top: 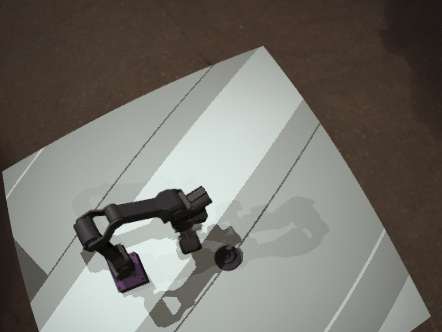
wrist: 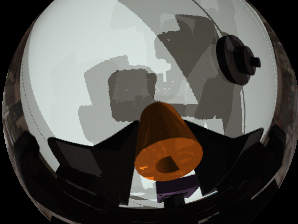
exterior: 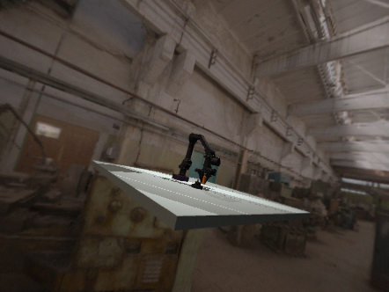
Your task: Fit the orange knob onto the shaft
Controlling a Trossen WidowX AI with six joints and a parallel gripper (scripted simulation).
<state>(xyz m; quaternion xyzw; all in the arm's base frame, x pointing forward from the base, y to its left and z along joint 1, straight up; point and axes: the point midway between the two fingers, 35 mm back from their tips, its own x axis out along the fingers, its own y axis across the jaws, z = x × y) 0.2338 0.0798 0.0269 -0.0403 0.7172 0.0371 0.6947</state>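
My gripper tip is 10 cm short of the dark round pedestal and 12 cm to the left of it. The rest, counted from my gripper tip: orange knob: 2 cm above.
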